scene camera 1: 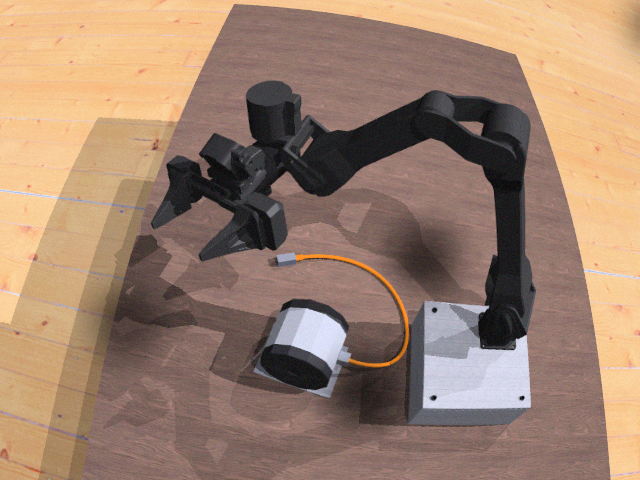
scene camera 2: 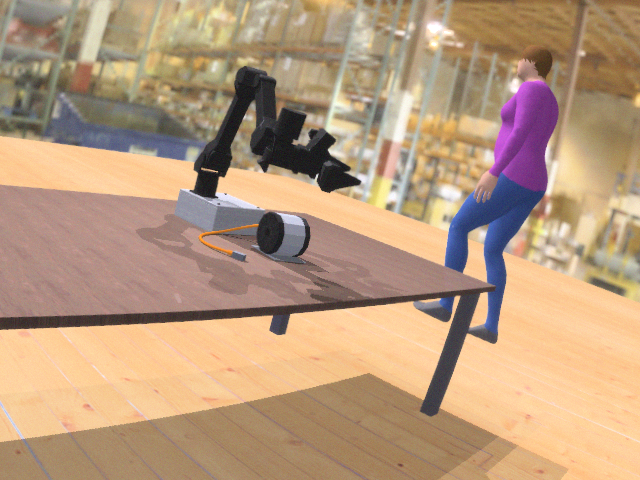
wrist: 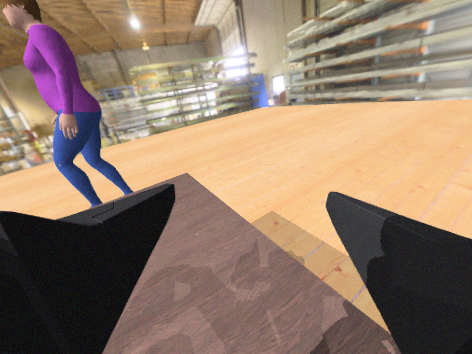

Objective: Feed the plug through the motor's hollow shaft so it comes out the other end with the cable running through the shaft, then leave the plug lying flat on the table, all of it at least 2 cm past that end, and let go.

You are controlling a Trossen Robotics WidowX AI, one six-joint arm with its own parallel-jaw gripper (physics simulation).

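Seen in the pictures: gripper, fingertip midpoint: (scene camera 1: 174,241) (scene camera 2: 355,175) (wrist: 251,195); arm's base, link origin: (scene camera 1: 497,331) (scene camera 2: 203,194).
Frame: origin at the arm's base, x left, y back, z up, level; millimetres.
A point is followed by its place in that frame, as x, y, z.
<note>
A motor (scene camera 1: 306,343) {61, -297, 25} (scene camera 2: 284,235) {-1, -337, -17}, a white cylinder with black end caps, lies on its side on a small grey base plate (scene camera 1: 330,384) {76, -249, -76} (scene camera 2: 289,258) {42, -334, -76}. An orange cable (scene camera 1: 398,299) {-89, -150, -72} (scene camera 2: 209,242) {-158, -254, -71} leaves a grey fitting on its side and curves round to a small grey plug (scene camera 1: 286,259) {-133, -337, -64} (scene camera 2: 238,255) {-143, -342, -68}. The plug lies on the table beside the motor, outside the shaft. The shaft opening is not clearly visible in the dark caps. My gripper (scene camera 1: 176,242) {30, -471, 168} (wrist: 251,195) {30, -471, 168} is wide open and empty, high above the table. Motor, plug and cable do not show in the wrist view.
The arm stands on a light grey base block (scene camera 1: 475,372) {74, -42, 0} (scene camera 2: 199,212) {-47, -57, -40} beside the cable's curve. The brown table (scene camera 1: 361,56) {-796, -225, -78} (scene camera 2: 77,279) {-625, -468, -78} (wrist: 200,235) {324, -490, -78} has an edge near the gripper's side. A person in a purple top (scene camera 2: 529,129) (wrist: 55,70) stands beyond the table.
</note>
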